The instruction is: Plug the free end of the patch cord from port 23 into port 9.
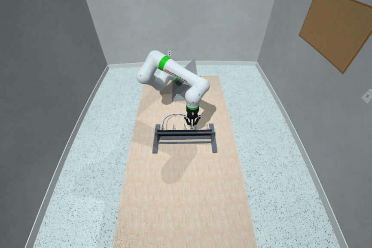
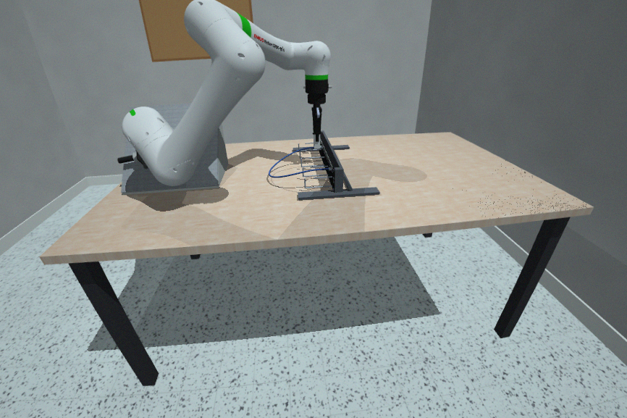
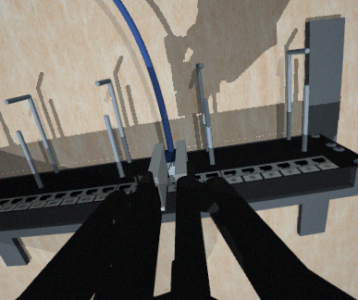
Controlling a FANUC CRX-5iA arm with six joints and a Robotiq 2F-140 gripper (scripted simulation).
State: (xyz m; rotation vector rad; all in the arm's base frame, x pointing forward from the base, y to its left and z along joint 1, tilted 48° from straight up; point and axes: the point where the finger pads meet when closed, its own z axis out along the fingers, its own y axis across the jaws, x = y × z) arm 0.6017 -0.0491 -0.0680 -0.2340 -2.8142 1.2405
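The free end lies 30 mm below my hand and 10 mm ahead of it.
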